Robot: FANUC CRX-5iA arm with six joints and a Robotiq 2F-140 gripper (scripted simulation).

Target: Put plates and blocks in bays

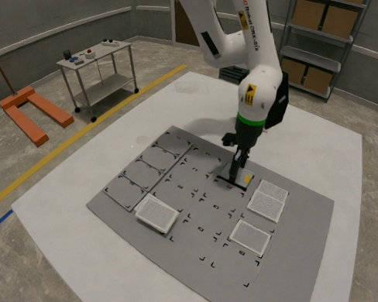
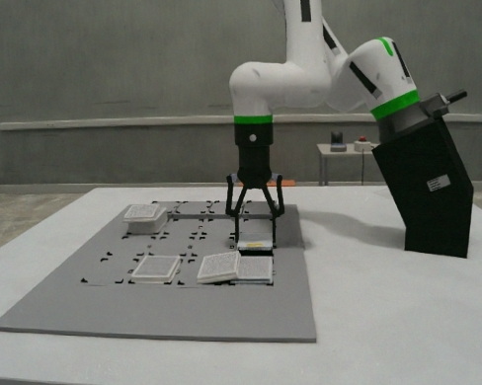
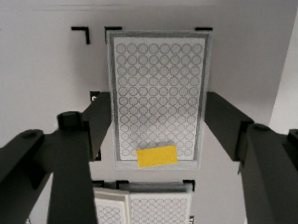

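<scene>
Now: hand 20 mm above the lid. The rest, counted from my hand: plate 160 mm to the left, 30 mm below, 10 mm ahead; tall white block 310 mm ahead, 190 mm to the right, 20 mm below; bay label 180 mm ahead, 150 mm to the left, 40 mm below.
</scene>
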